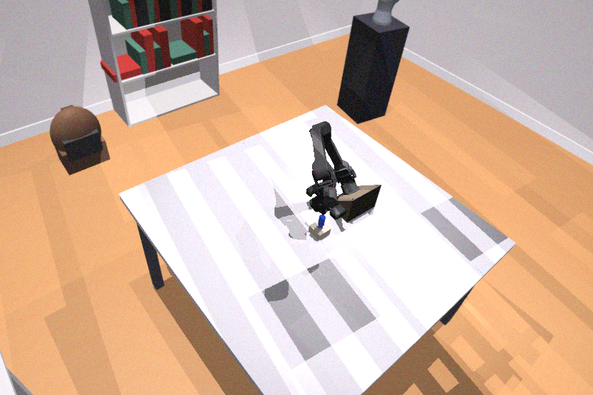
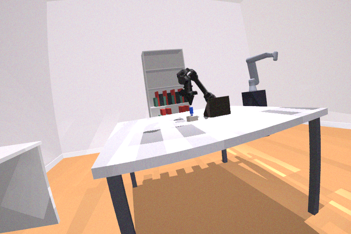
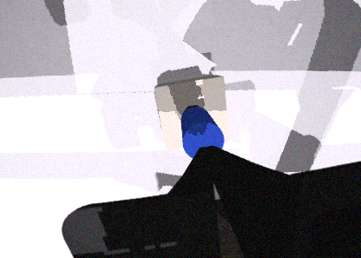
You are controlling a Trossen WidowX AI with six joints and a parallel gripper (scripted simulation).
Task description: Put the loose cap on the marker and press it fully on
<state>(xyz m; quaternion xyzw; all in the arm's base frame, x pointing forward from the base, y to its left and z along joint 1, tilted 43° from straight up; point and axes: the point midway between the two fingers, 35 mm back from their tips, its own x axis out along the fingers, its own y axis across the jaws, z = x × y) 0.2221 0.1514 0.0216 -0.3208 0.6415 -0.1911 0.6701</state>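
The blue cap lies 4 cm below my gripper tip. Round my gripper tip: holder block (10 cm below).
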